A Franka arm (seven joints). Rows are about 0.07 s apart.
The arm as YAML. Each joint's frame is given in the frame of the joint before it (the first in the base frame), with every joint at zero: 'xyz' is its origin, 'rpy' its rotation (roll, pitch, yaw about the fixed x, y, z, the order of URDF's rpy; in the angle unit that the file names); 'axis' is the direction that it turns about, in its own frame. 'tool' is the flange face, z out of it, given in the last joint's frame.
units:
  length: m
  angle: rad
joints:
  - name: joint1
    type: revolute
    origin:
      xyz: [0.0, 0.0, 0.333]
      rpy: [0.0, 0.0, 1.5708]
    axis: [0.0, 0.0, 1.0]
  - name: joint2
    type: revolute
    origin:
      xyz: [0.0, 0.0, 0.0]
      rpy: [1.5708, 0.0, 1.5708]
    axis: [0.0, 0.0, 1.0]
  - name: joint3
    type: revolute
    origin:
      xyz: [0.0, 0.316, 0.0]
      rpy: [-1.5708, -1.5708, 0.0]
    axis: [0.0, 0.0, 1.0]
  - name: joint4
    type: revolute
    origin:
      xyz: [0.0, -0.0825, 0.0]
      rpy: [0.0, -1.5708, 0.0]
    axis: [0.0, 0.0, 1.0]
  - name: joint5
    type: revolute
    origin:
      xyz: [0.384, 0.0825, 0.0]
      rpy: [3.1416, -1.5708, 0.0]
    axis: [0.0, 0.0, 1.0]
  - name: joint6
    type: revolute
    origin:
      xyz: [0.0, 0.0, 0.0]
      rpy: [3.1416, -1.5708, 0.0]
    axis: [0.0, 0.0, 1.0]
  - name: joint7
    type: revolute
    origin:
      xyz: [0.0, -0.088, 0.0]
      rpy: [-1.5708, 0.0, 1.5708]
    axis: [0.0, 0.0, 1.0]
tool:
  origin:
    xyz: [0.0, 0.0, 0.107]
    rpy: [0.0, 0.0, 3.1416]
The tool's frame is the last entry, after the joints.
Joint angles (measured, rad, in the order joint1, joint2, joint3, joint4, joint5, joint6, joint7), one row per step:
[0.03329, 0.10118, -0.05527, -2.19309, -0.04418, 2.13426, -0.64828]
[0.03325, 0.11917, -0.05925, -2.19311, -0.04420, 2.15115, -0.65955]
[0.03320, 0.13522, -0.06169, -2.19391, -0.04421, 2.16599, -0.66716]
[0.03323, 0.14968, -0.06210, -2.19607, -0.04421, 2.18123, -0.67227]
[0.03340, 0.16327, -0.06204, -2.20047, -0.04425, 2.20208, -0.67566]
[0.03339, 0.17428, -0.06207, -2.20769, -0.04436, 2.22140, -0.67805]
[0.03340, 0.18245, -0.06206, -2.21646, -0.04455, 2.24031, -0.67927]
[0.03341, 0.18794, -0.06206, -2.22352, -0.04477, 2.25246, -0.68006]
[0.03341, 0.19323, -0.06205, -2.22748, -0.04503, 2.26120, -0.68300]
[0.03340, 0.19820, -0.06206, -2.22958, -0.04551, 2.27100, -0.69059]
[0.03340, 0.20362, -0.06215, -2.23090, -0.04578, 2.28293, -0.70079]
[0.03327, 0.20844, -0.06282, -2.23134, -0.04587, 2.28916, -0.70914]
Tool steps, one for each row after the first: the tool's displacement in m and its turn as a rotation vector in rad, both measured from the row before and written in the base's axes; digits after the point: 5 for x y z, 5 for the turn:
[0.00178, -0.00206, -0.00828, 0.00085, 0.00156, 0.00779]
[0.00119, -0.00127, -0.00775, 0.00045, 0.00231, 0.00563]
[0.00075, -0.00015, -0.00746, 0.00040, 0.00159, 0.00526]
[0.00059, 0.00020, -0.00751, 0.00027, -0.00271, 0.00441]
[-0.00057, 0.00006, -0.00734, 0.00021, -0.00098, 0.00312]
[-0.00114, 0.00010, -0.00644, 0.00013, -0.00191, 0.00205]
[-0.00130, 0.00007, -0.00479, 0.00006, 0.00044, 0.00137]
[-0.00065, 0.00004, -0.00370, 0.00028, 0.00064, 0.00342]
[0.00013, 0.00001, -0.00274, 0.00084, -0.00239, 0.00821]
[0.00061, -0.00001, -0.00252, 0.00132, -0.00474, 0.01067]
[0.00026, -0.00041, -0.00226, 0.00096, -0.00061, 0.00779]

